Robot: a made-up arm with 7 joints.
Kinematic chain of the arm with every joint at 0, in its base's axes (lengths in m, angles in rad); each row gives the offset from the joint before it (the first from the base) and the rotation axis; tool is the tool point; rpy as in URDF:
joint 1: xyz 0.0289 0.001 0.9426 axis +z
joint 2: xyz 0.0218 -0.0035 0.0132 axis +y
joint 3: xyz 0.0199 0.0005 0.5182 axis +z
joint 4: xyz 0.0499 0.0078 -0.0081 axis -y
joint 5: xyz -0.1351 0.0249 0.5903 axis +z
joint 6: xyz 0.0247 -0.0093 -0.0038 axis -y
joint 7: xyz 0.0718 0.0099 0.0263 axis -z
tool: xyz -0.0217 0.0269 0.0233 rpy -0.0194 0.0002 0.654
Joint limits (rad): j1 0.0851..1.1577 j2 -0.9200..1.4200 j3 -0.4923..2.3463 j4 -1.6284..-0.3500 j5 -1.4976..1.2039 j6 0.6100..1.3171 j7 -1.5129..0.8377
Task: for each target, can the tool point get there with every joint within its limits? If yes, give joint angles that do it. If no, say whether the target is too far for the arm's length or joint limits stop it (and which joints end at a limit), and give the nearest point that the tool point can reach.
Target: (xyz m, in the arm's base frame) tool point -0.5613 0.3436 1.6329
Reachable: yes | joints 0.5818 0.0048 1.9937 -1.5031 0.1189 0.9514 0.2835
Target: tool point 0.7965 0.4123 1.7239
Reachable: yes | joints 0.3833 0.4454 0.1256 -0.7964 0.2181 0.9743 -0.5697
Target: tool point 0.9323 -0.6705 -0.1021
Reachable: no: too far | nearest point 0.7549 -0.2898 0.3896 | short by 0.647 m
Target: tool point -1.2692 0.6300 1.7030
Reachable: no: too far | nearest point -0.8936 0.3776 1.5257 | short by 0.486 m
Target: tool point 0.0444 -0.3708 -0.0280
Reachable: no: joint limits stop it (at a limit: joint 1, joint 2, joint 4, joint 6, joint 7) | nearest point 0.7067 -0.2081 0.3491 | short by 0.779 m
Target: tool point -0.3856 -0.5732 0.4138
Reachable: no: joint limits stop it (at a limit: joint 1, joint 2, joint 3, joint 4, joint 6, joint 7) | nearest point -0.6922 -0.5145 0.8599 | short by 0.544 m
